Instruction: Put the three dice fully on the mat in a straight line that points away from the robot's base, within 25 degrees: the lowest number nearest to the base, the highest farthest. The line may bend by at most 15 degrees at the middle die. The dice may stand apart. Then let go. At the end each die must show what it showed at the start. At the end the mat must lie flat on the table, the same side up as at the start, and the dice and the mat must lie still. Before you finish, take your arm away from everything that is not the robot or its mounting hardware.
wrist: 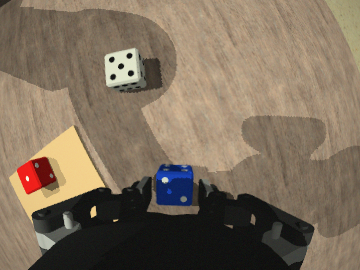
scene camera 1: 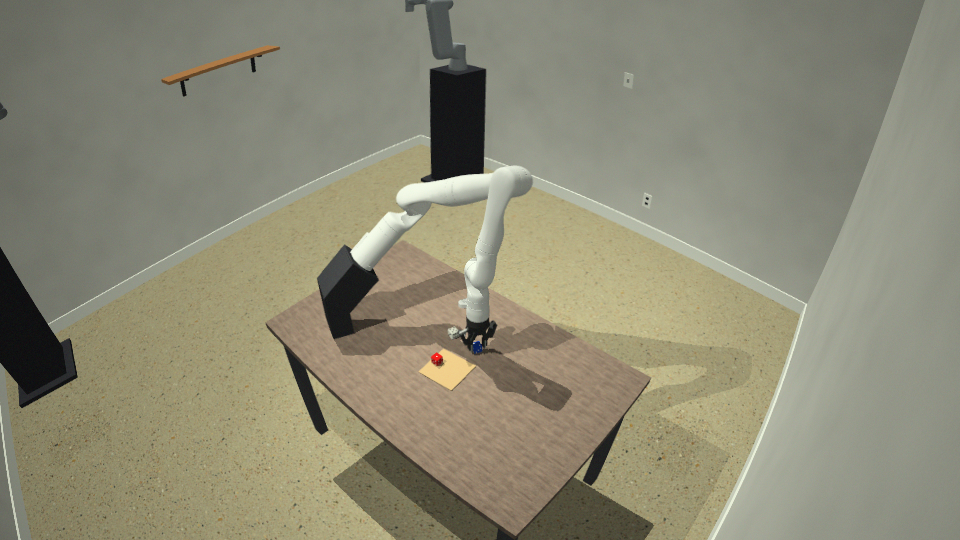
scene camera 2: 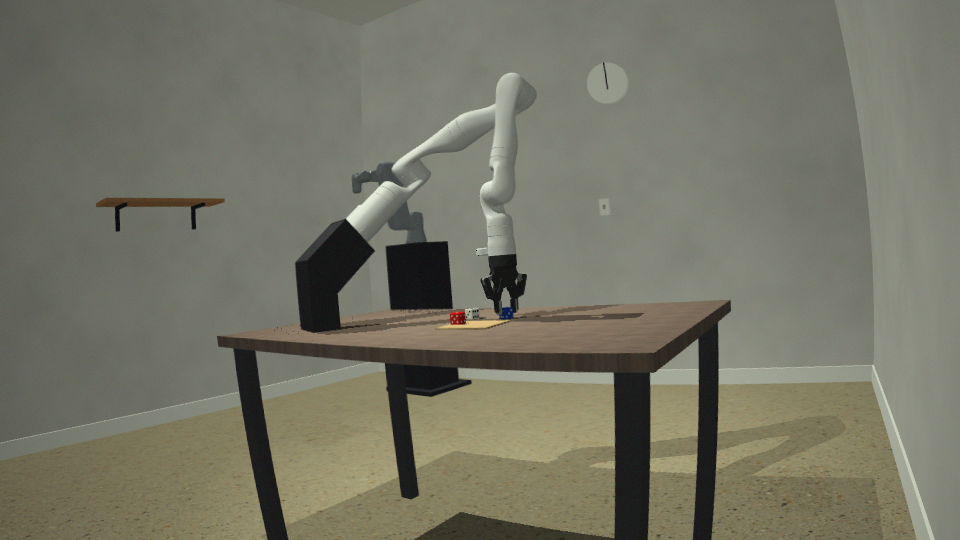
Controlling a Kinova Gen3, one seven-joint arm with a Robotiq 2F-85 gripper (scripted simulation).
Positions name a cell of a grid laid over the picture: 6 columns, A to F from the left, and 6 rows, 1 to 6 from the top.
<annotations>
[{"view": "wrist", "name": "my gripper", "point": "C5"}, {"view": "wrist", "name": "red die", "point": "A4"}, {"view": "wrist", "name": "blue die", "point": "C5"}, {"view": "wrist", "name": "white die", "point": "C2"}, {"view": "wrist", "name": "tan mat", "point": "B4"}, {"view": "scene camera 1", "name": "tan mat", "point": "C5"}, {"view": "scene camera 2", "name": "my gripper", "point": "D4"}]
</annotations>
